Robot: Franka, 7 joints.
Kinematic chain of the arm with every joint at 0, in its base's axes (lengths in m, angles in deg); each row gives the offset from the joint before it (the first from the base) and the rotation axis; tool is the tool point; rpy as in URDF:
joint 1: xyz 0 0 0.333 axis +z
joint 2: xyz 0 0 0 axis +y
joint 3: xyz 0 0 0.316 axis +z
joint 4: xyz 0.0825 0 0 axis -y
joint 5: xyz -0.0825 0 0.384 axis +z
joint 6: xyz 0 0 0 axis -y
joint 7: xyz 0.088 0 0 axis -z
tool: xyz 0 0 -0.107 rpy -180 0 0
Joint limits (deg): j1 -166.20..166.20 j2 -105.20..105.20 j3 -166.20..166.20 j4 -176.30..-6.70 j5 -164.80..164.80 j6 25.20..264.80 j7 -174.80..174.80
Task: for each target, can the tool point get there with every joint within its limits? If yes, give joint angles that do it. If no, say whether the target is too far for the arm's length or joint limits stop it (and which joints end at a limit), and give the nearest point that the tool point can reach.
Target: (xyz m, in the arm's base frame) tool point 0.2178 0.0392 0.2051
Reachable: yes | joints 90.32 -64.47 -130.84 -156.17 31.20 70.10 -47.86
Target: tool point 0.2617 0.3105 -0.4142
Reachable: no: joint limits stop it (at a limit: joint 2) | nearest point 0.2529 0.3001 -0.3494 | short by 0.066 m
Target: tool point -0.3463 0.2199 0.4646
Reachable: yes | joints -126.84 -12.20 -94.46 -117.80 -139.16 234.62 -25.90
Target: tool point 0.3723 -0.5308 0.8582
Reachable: yes | joints -62.81 57.93 112.73 -22.25 139.77 96.95 29.26
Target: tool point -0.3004 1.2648 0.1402
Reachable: no: too far | nearest point -0.1961 0.8256 0.2071 | short by 0.456 m
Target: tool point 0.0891 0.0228 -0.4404
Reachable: no: joint limits stop it (at a limit: joint 2) | nearest point 0.1206 0.0309 -0.3365 | short by 0.109 m
